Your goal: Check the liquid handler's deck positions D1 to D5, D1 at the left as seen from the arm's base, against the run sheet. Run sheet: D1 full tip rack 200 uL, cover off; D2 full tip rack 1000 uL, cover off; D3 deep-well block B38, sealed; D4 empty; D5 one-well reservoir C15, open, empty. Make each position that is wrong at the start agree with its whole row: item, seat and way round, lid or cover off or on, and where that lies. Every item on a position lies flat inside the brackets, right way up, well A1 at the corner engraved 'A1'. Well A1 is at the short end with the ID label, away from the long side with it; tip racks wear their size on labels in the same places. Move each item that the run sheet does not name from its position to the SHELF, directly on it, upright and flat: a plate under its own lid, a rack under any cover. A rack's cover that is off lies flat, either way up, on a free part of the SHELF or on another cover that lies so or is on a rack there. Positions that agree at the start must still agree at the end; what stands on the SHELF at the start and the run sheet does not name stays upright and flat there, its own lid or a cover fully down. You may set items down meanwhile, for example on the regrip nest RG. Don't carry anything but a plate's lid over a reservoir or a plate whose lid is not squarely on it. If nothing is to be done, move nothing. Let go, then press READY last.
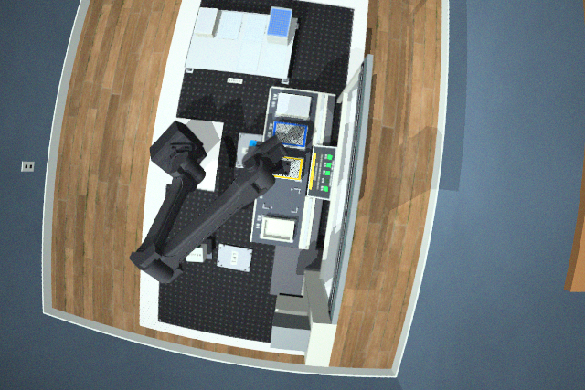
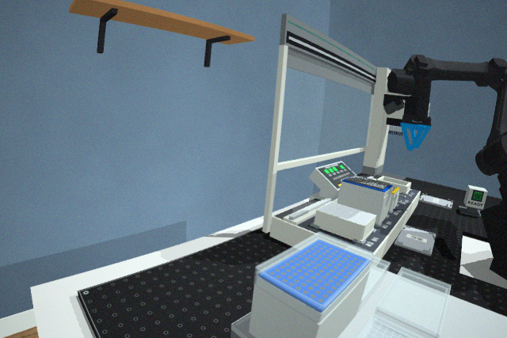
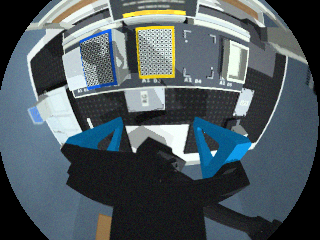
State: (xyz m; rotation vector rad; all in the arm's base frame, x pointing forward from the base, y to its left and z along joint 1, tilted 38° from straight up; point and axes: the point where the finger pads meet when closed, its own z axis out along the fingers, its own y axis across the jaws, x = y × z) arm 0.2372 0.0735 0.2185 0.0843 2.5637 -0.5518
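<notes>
The yellow-rimmed tip rack lies 160 mm below my hand, 80 mm ahead of it and 20 mm to the right of it. From my hand the other things lie so: regrip nest (250 mm below, 60 mm to the left, 60 mm behind); then blue-rimmed tip rack (130 mm below, 110 mm to the left, 100 mm ahead); then white deep-well block (230 mm to the left, 180 mm below, 120 mm ahead).
</notes>
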